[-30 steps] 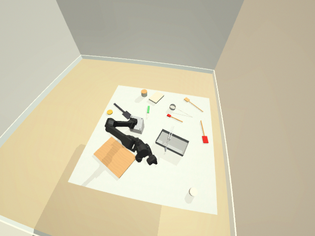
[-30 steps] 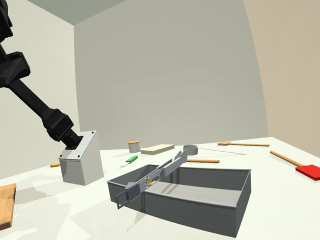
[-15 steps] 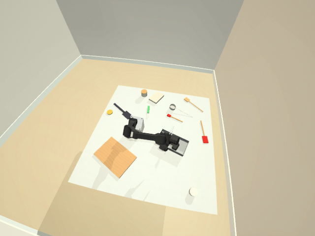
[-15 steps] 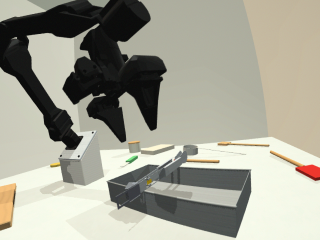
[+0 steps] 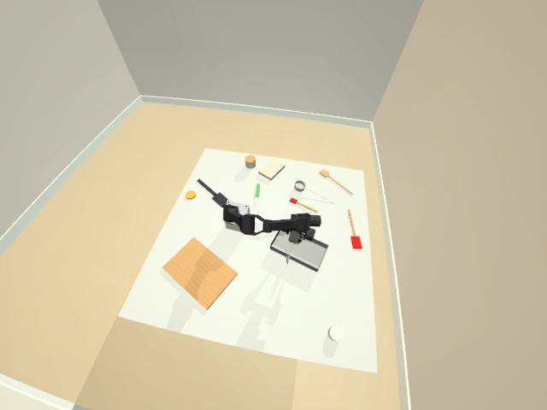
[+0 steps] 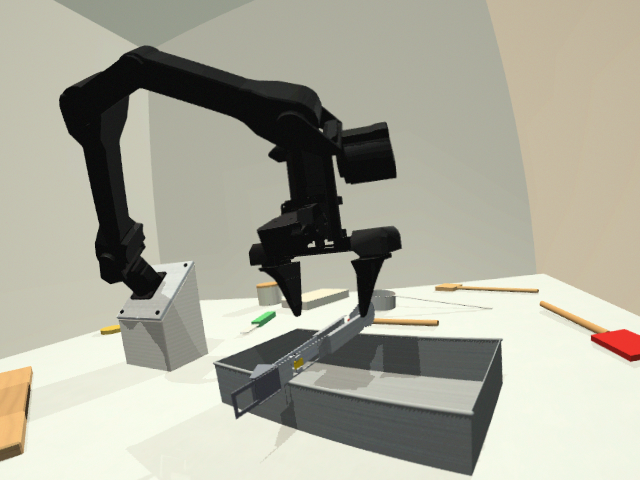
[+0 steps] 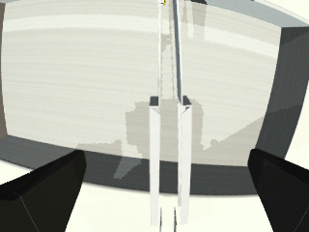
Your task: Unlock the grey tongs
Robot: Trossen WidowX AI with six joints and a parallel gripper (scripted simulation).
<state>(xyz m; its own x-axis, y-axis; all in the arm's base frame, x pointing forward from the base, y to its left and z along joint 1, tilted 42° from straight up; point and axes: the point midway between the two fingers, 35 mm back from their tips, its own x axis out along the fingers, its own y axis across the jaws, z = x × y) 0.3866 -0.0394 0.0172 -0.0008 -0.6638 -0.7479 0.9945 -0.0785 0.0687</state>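
Now: the roasting tin 3 cm ahead of my gripper tip, 3 cm to the right of it and 7 cm below it. Round my gripper tip: wooden board 48 cm behind, 30 cm to the right, 9 cm below; green-handled tool 32 cm behind, 29 cm to the left, 9 cm below; pale block 28 cm behind, 56 cm to the left, 8 cm below.
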